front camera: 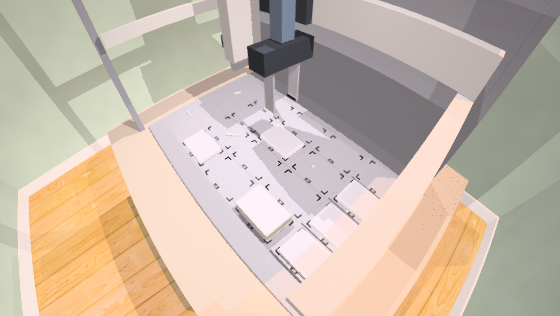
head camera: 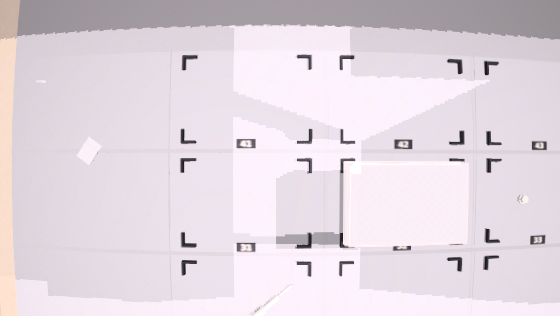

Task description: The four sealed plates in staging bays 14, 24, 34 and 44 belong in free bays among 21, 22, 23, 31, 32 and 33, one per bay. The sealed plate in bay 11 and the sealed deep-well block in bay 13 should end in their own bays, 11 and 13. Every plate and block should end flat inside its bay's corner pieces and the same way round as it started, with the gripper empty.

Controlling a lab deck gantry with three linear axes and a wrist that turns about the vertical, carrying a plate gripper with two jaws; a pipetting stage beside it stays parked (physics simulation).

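Seen in the pictures: gripper, between the fingertips: (front camera: 281,103); robot's base, origin of its link: (front camera: 183,143).
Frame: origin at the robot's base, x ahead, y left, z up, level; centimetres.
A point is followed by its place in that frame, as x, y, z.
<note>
My gripper (front camera: 281,105) @(22.8, 25.7, 16.0) hangs empty above the back left of the deck, its two jaws apart; it does not show in the head view. A sealed plate (front camera: 282,140) @(23.5, 25.4, 1.4) (head camera: 407,204) @(22.5, 25.8, 1.4) lies flat in bay 32, square to its corner pieces. Three sealed plates stand in staging: bay 14's plate (front camera: 300,251) @(53.4, 3.8, 2.9), bay 24's plate (front camera: 330,221) @(53.1, 14.9, 2.9) and bay 34's plate (front camera: 355,197) @(53.3, 25.2, 2.9), partly hidden by the front rail. No plate shows in bay 44. The sealed plate (front camera: 202,146) @(7.5, 4.2, 1.5) sits in bay 11. The taller cream deep-well block (front camera: 263,211) @(39.9, 4.0, 4.2) sits in bay 13.
A pen-like item (front camera: 233,134) @(9.4, 15.5, 0.5) (head camera: 272,300) @(9.1, 15.7, 0.4) lies in bay 21, and a small round cap (front camera: 313,166) @(37.1, 25.8, 0.4) (head camera: 522,199) @(36.6, 25.8, 0.4) in bay 33. A small white square (front camera: 237,92) @(-10.7, 31.0, 0.3) (head camera: 89,151) @(-10.5, 31.0, 0.1) lies left of bay 31. A thin white item (front camera: 190,114) @(-12.3, 9.0, 0.4) lies beyond bay 11. A pale column (front camera: 240,32) @(12.5, 21.0, 36.1) stands behind.
</note>
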